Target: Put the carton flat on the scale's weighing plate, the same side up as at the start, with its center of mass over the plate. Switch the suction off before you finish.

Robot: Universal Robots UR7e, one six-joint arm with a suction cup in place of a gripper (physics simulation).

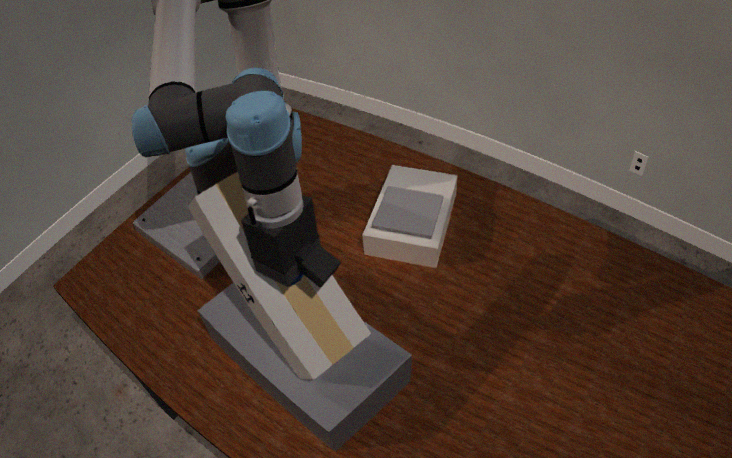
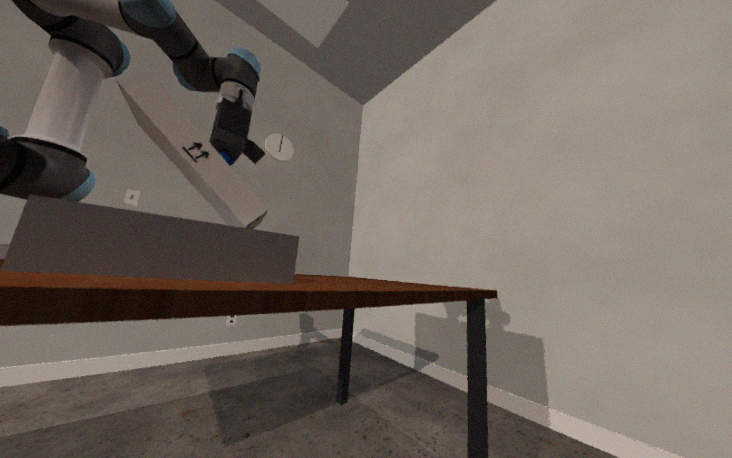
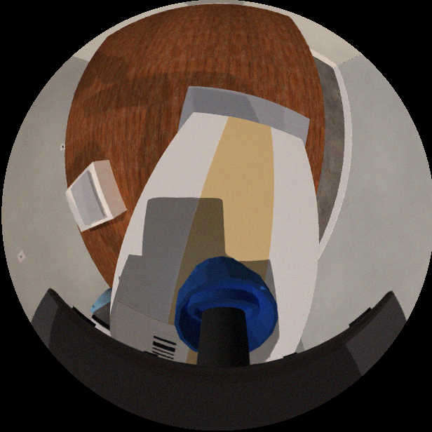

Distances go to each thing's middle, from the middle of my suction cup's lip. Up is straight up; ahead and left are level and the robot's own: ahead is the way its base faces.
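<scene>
The long white carton (image 1: 313, 328) is 20 mm below my suction cup and 30 mm behind it, and going by their middles it is, of the things named here, the nearest to my suction cup. Then there is the large grey block (image 2: 53, 235), which sits 210 mm below my suction cup, 10 mm behind it and 10 mm to the right of it. The white scale (image 1: 409, 221) is 410 mm to the left of my suction cup, 220 mm below it and 10 mm behind it. Going by their middles, the scale is the farthest from my suction cup of the things named here.
</scene>
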